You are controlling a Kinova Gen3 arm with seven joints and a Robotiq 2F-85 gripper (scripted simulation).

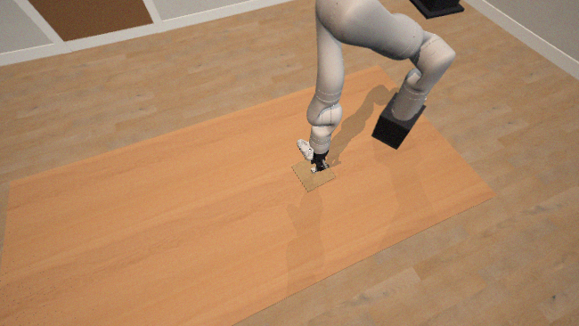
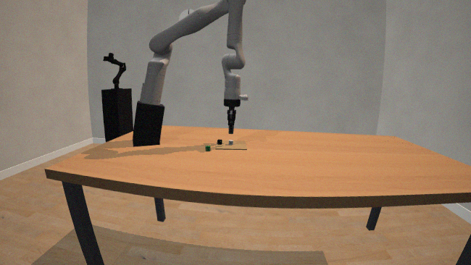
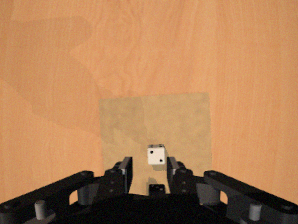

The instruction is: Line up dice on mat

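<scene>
Right now my hand is 7 cm past the green die, 12 cm to the left of it and 7 cm above it. From my hand the other things lie so: white die (1 cm to the right, 6 cm below); black die (5 cm behind, 2 cm to the right, 6 cm below); tan mat (1 cm to the right, 7 cm below).
</scene>
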